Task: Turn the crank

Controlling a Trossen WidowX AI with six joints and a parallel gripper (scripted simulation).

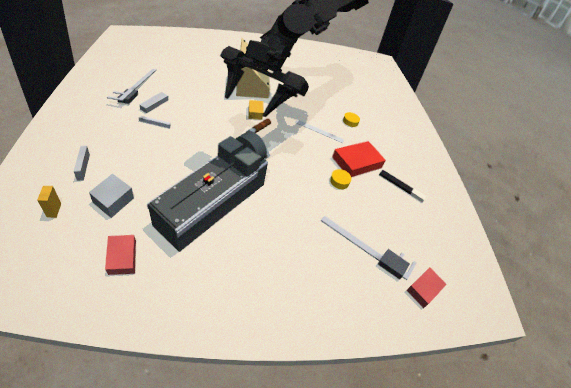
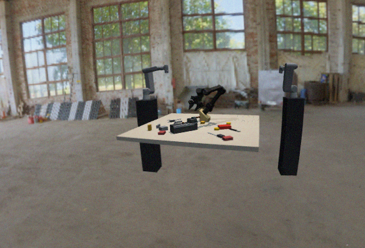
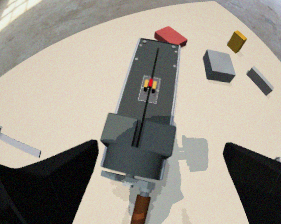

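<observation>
The crank lies 30 mm behind my gripper tip, 40 mm to the left of it and 90 mm below it. Also, from my gripper tip: brown handle: 40 mm behind, 50 mm to the left, 80 mm below; grey cube: 70 mm ahead, 290 mm to the right, 170 mm below; red pointer: 100 mm ahead, 70 mm to the right, 110 mm below.
</observation>
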